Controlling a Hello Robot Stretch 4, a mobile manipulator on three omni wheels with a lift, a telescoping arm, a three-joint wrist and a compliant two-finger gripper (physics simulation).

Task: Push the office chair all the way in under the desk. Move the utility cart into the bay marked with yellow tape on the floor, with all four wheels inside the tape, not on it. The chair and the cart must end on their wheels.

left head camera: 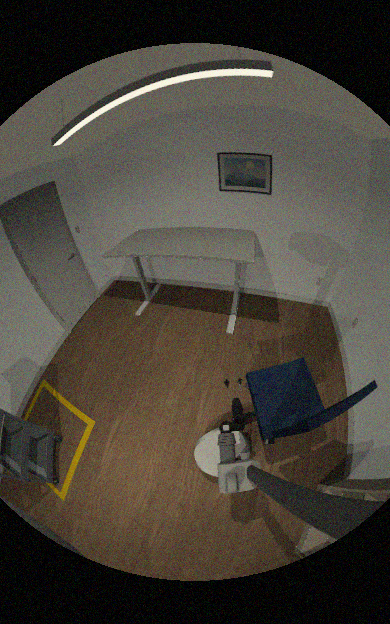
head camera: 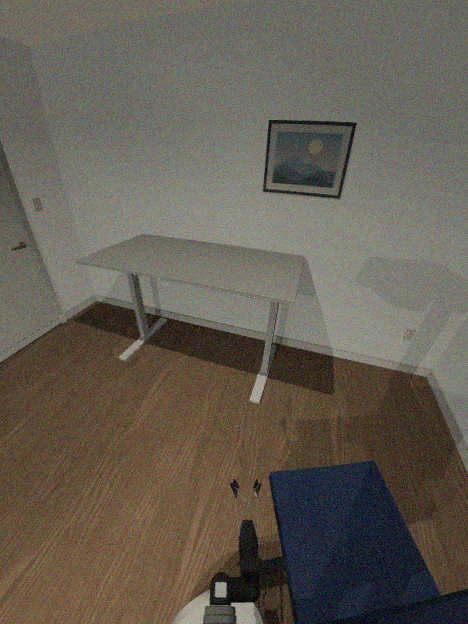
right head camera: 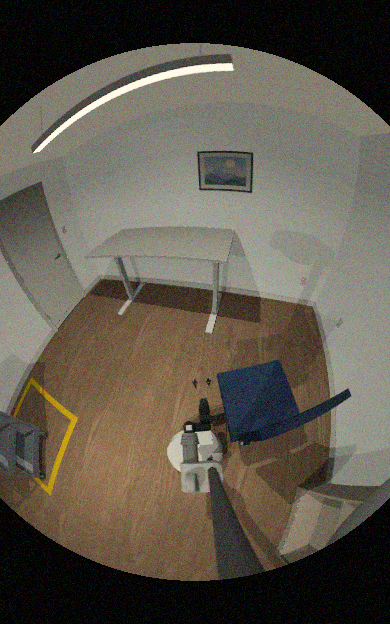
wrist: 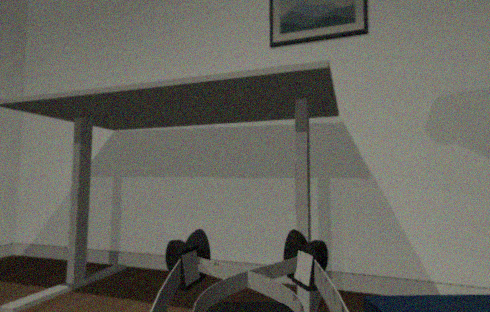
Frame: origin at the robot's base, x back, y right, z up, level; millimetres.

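Seen in the pictures: gripper, fingertip midpoint: (left head camera: 232, 377) (head camera: 245, 479) (right head camera: 200, 378) (wrist: 246, 248).
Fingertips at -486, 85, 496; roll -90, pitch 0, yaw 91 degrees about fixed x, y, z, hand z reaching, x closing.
Note:
Offsets run from my fingertips to a thing's top centre, as dx, dy, dz. "spot": to the spot under its first point.
The blue office chair {spot: +187, +364, -54} (head camera: 347, 539) (left head camera: 285, 395) (right head camera: 257, 395) is right beside my wrist and gripper, its backrest toward the bottom right; its base is mostly hidden. An edge of the seat (wrist: 425, 303) shows at the bottom right of the wrist view. My gripper (head camera: 245, 487) (left head camera: 233, 382) (right head camera: 202, 382) (wrist: 246, 248) is open and empty, left of the seat's front corner. The desk (head camera: 216, 264) (left head camera: 190, 243) (right head camera: 170, 243) (wrist: 200, 100) stands ahead against the wall. The grey utility cart (left head camera: 30, 447) (right head camera: 22, 445) is at the far left, overlapping the yellow tape {spot: +734, -1446, -530} (left head camera: 80, 456) (right head camera: 64, 450) in view; its wheels are unclear.
A door (left head camera: 52, 255) (right head camera: 37, 255) is at the left. A framed picture (head camera: 309, 158) hangs above the desk. A pale box-like object (right head camera: 315, 520) stands at the lower right, behind the chair. The right wall is close beyond the chair.

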